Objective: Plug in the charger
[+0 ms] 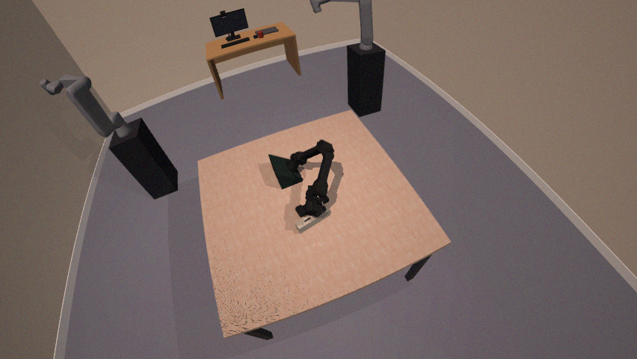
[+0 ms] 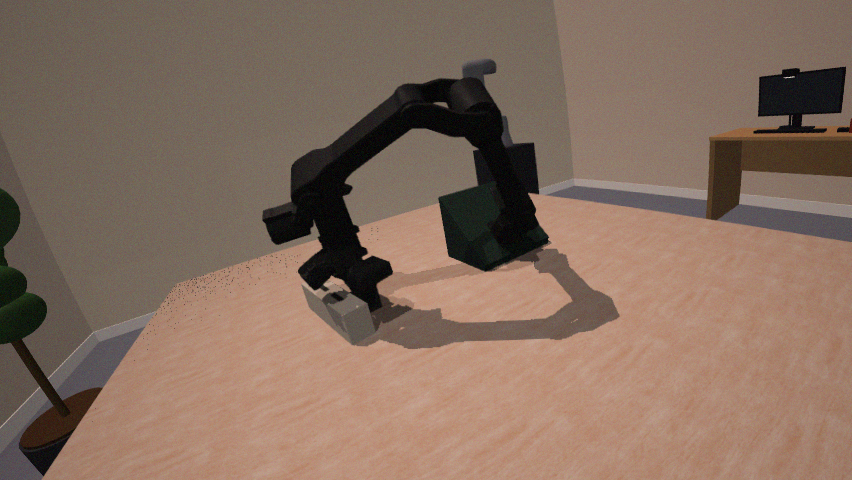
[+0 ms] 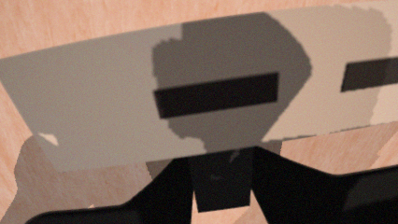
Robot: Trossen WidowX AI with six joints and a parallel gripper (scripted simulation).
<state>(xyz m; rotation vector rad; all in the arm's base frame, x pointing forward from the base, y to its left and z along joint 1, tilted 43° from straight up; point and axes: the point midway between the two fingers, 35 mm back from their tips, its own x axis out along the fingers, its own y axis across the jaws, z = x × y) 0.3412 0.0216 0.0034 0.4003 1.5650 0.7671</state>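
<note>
Right now the black two-prong charger is 2 cm ahead of my gripper tip and 1 cm above it.
</note>
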